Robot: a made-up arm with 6 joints.
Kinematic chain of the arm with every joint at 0, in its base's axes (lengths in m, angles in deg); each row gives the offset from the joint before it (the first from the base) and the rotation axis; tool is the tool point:
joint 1: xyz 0 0 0.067 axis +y
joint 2: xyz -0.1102 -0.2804 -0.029 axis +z
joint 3: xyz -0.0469 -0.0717 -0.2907 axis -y
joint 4: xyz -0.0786 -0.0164 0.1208 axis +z
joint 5: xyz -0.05 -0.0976 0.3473 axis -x
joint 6: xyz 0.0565 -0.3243 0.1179 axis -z
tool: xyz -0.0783 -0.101 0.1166
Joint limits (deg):
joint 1: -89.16..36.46
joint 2: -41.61..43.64
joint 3: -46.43..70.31
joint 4: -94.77..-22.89
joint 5: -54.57..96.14
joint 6: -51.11..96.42
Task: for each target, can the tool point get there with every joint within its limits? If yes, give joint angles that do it. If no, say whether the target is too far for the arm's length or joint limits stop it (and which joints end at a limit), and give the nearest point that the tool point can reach.
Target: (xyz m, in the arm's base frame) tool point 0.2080 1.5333 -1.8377
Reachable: no: too far | nearest point 0.1110 0.3765 -0.9493 | short by 1.462 m
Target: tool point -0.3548 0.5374 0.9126
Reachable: no: joint limits stop it (at a limit: joint 1, joint 2, joint 4) | nearest point -0.4127 0.2651 0.7357 | short by 0.330 m
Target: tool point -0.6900 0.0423 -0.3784
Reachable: yes | joints -56.99 -33.01 24.97 -63.99 40.00 38.96
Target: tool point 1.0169 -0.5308 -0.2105
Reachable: no: joint limits stop it (at a limit: joint 1, joint 2, joint 3, joint 5) | nearest point 0.8268 -0.6687 -0.3495 | short by 0.273 m
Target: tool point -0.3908 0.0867 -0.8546
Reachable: yes | joints -66.76 -26.65 35.86 -85.66 12.35 -10.20
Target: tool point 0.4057 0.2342 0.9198
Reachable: no: joint limits stop it (at a limit: joint 2, joint 3, joint 4) | nearest point 0.2604 0.0116 0.6144 | short by 0.405 m
